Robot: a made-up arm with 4 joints.
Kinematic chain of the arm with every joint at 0, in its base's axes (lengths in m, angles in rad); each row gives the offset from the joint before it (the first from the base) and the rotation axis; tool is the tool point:
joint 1: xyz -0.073 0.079 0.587 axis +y
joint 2: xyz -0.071 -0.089 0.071 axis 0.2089 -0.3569 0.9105
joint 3: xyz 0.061 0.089 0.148 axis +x
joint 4: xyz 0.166 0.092 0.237 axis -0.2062 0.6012 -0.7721
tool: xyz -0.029 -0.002 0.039
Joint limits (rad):
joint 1: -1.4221..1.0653
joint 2: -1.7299..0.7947
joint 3: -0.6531..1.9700
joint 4: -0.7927..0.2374
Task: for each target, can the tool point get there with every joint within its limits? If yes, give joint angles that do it. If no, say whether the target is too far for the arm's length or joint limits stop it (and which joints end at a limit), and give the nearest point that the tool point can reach.
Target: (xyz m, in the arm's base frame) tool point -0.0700 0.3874 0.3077
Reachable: no: joint limits stop it (at a limit: joint 1, joint 3, joint 4) | nearest point 0.3389 0.2053 0.4439 | short by 0.468 m
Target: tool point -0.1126 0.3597 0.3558
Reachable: no: joint limits stop it (at a limit: joint 1, joint 3, joint 4) | nearest point -0.5413 0.3031 0.4716 | short by 0.448 m
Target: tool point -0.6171 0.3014 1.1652
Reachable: no: too far | nearest point -0.4509 0.2040 0.9886 | short by 0.261 m
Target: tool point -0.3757 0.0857 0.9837
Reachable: yes | joints -1.1813 -0.4854 -0.0014 -0.2345
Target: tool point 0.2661 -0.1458 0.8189
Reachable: yes | joints 0.6696 -0.0345 1.1923 -0.2933
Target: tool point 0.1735 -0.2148 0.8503
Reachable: yes | joints 0.4839 -0.4226 1.3579 -0.1783
